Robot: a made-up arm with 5 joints.
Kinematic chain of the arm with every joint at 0, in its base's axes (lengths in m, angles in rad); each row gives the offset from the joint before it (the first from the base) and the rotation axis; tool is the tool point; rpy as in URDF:
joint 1: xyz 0.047 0 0.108 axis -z
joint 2: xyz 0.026 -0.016 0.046 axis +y
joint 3: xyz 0.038 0 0.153 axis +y
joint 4: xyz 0.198 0 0.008 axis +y
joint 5: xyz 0.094 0.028 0 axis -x
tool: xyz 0 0 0 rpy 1.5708 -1.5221 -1.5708
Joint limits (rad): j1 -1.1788..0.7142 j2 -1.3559..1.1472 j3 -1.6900..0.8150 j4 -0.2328..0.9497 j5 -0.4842..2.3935
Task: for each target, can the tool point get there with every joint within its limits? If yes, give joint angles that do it. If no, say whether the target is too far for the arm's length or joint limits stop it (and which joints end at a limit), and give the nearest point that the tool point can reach.
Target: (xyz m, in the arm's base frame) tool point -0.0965 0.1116 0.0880
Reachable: no: joint limits stop it (at a limit: joint 1, joint 3, joint 4) | nearest point 0.0678 0.0817 -0.0158 | short by 0.197 m
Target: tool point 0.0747 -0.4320 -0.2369
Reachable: no: too far | nearest point 0.2538 -0.1634 -0.0981 | short by 0.351 m
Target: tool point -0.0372 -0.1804 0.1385
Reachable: no: joint limits stop it (at a limit: joint 2, joint 3, joint 4) | nearest point -0.1249 -0.3684 0.2219 | short by 0.224 m
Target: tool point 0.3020 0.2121 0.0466
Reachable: yes | joints -0.6576 0.6434 0.0207 0.6653 0.0675
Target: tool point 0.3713 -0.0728 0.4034
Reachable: yes | joints 0.2568 -0.0522 -0.2123 -0.1185 0.5224
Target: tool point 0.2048 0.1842 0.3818
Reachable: yes | joints -0.8127 -0.5838 0.1435 0.5730 -0.2092
